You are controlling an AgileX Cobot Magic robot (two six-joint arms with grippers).
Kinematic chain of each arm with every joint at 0, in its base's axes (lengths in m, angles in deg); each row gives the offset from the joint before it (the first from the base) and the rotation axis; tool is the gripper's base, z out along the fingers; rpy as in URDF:
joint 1: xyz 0 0 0.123 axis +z
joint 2: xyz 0 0 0 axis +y
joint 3: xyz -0.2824 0 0.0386 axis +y
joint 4: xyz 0.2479 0 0.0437 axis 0.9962 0 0.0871
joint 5: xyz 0 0 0 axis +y
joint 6: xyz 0.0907 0 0.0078 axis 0.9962 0 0.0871
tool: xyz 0 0 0 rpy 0 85 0
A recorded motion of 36 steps. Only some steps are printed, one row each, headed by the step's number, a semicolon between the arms.
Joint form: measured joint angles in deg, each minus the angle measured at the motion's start. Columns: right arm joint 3, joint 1, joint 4, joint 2, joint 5, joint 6; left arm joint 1, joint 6, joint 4, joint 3, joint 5, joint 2.
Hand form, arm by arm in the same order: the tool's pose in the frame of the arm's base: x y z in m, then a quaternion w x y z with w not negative. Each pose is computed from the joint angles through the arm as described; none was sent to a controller.
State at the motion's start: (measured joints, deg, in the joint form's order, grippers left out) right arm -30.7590 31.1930 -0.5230 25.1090 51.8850 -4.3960; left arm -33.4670 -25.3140 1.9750 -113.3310 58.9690 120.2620
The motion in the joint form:
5: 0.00 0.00 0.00 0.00 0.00 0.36; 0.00 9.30 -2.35 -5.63 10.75 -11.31
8: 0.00 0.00 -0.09 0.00 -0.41 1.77; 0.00 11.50 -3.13 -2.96 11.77 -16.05
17: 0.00 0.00 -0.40 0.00 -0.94 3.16; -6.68 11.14 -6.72 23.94 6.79 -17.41
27: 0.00 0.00 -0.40 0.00 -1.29 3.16; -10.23 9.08 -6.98 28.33 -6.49 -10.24
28: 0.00 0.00 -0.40 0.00 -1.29 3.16; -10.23 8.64 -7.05 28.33 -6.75 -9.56
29: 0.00 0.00 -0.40 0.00 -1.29 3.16; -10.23 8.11 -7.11 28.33 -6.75 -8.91
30: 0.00 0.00 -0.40 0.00 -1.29 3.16; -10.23 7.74 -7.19 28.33 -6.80 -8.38
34: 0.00 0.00 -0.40 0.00 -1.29 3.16; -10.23 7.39 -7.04 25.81 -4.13 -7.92
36: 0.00 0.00 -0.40 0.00 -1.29 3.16; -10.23 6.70 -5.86 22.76 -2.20 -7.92
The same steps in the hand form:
5: 0.0614 0.0364 0.2856 0.40232 -0.27665 0.86777 0.09261; 0.3478 -0.2306 0.3893 0.27393 0.14443 0.94194 -0.12982
8: 0.0619 0.0366 0.2861 0.40449 -0.26572 0.86963 0.09762; 0.3276 -0.2186 0.4085 0.28161 0.16196 0.93618 -0.13426
17: 0.0625 0.0365 0.2867 0.40801 -0.25527 0.87072 0.10108; 0.2833 -0.2479 0.2872 0.10390 0.21104 0.96699 -0.09794
27: 0.0628 0.0367 0.2871 0.41068 -0.25493 0.86948 0.10180; 0.2873 -0.2833 0.2233 0.11255 0.21397 0.96419 -0.10906
28: 0.0628 0.0367 0.2871 0.41068 -0.25493 0.86948 0.10180; 0.2884 -0.2844 0.2186 0.10882 0.20979 0.96565 -0.10798
29: 0.0628 0.0367 0.2871 0.41068 -0.25493 0.86948 0.10180; 0.2891 -0.2852 0.2140 0.10331 0.20504 0.96750 -0.10592
30: 0.0628 0.0367 0.2871 0.41068 -0.25493 0.86948 0.10180; 0.2897 -0.2859 0.2103 0.09915 0.20151 0.96883 -0.10457
34: 0.0628 0.0367 0.2871 0.41068 -0.25493 0.86948 0.10180; 0.2922 -0.2883 0.2176 0.09445 0.20092 0.96970 -0.10195
36: 0.0628 0.0367 0.2871 0.41068 -0.25493 0.86948 0.10180; 0.2966 -0.2906 0.2310 0.10654 0.20080 0.96864 -0.10030

